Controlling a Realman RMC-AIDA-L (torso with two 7-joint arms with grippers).
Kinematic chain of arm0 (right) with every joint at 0, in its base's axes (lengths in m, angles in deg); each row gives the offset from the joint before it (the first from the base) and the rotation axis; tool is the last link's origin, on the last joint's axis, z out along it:
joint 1: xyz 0 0 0.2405 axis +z
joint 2: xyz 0 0 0 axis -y
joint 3: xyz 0 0 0.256 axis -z
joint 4: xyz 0 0 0 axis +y
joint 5: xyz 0 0 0.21 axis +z
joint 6: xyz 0 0 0 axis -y
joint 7: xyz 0 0 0.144 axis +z
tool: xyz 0 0 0
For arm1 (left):
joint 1: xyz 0 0 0.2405 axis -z
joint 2: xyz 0 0 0 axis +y
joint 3: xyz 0 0 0.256 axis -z
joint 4: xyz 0 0 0 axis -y
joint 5: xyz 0 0 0.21 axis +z
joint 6: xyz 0 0 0 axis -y
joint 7: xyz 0 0 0.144 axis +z
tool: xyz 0 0 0
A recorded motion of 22 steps. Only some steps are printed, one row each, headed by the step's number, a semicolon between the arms.
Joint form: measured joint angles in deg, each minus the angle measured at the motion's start. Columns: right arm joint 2, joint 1, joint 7, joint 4, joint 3, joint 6, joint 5; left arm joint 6, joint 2, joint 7, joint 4, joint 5, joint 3, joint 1.
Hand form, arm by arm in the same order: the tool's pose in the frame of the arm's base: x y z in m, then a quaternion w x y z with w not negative. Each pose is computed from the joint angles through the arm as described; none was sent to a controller.
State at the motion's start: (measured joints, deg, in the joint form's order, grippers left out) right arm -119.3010 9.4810 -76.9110 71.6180 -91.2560 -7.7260 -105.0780; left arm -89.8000 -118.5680 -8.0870 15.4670 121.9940 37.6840 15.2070
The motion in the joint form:
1: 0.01 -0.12 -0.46 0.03 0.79 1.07 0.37; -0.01 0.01 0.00 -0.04 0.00 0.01 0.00
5: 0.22 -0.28 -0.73 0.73 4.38 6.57 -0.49; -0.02 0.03 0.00 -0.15 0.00 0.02 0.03
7: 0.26 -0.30 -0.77 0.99 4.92 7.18 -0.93; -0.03 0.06 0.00 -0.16 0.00 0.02 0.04
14: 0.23 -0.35 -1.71 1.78 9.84 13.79 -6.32; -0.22 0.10 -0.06 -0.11 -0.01 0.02 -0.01
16: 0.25 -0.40 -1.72 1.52 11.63 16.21 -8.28; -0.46 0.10 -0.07 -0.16 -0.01 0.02 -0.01
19: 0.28 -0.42 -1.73 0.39 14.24 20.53 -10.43; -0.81 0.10 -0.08 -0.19 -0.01 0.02 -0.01
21: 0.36 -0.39 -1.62 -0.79 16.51 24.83 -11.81; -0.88 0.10 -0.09 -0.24 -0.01 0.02 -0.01
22: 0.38 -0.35 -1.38 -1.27 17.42 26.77 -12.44; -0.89 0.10 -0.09 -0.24 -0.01 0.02 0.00
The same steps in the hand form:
1: 0.2586 0.3810 0.0472 0.59897 -0.76273 0.21713 0.11104; -0.3128 0.2672 0.0064 0.63252 -0.62392 -0.16689 -0.42754
5: 0.2501 0.3813 0.0450 0.61872 -0.75412 0.19331 0.10547; -0.3131 0.2673 0.0067 0.63284 -0.62422 -0.16639 -0.42682
7: 0.2479 0.3814 0.0447 0.62078 -0.75424 0.18682 0.10416; -0.3132 0.2674 0.0069 0.63293 -0.62430 -0.16607 -0.42671
14: 0.2321 0.3800 0.0375 0.64287 -0.75206 0.12182 0.07930; -0.3131 0.2670 0.0074 0.63304 -0.62347 -0.16538 -0.42800
16: 0.2288 0.3785 0.0338 0.64914 -0.75054 0.10179 0.07032; -0.3129 0.2668 0.0079 0.63330 -0.62290 -0.16392 -0.42902
19: 0.2275 0.3759 0.0284 0.66092 -0.74405 0.07888 0.05786; -0.3124 0.2664 0.0085 0.63357 -0.62194 -0.16183 -0.43080
21: 0.2270 0.3733 0.0250 0.67358 -0.73481 0.06182 0.05025; -0.3124 0.2663 0.0087 0.63372 -0.62186 -0.16139 -0.43086
22: 0.2263 0.3723 0.0241 0.67976 -0.72973 0.05501 0.04886; -0.3124 0.2664 0.0087 0.63369 -0.62185 -0.16128 -0.43097

